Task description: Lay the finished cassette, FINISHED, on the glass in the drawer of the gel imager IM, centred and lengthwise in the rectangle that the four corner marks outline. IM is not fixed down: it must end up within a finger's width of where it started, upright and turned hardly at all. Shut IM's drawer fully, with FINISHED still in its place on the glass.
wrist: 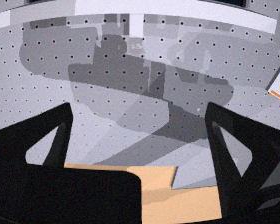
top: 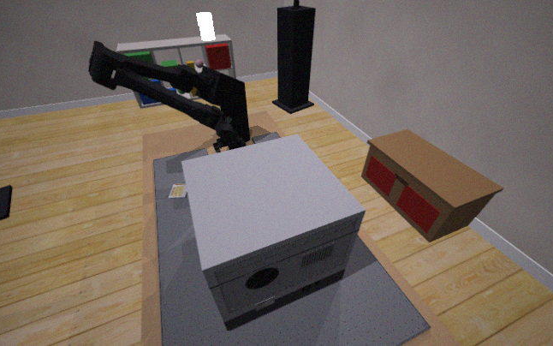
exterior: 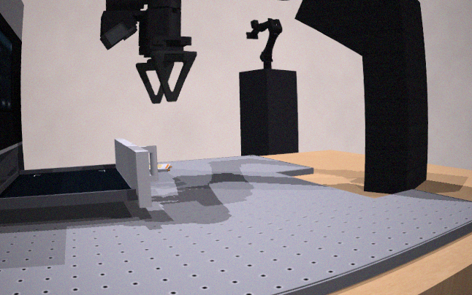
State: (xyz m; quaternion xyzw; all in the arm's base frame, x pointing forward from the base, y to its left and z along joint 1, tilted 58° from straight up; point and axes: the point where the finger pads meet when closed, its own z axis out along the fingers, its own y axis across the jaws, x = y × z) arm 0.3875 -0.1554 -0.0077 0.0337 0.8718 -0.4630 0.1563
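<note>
Now: hand 260 mm to the left of the finished cassette, 150 mm above it and 100 mm past it. Round my hand: drawer: 170 mm ahead, 100 mm below, 40 mm to the right.
</note>
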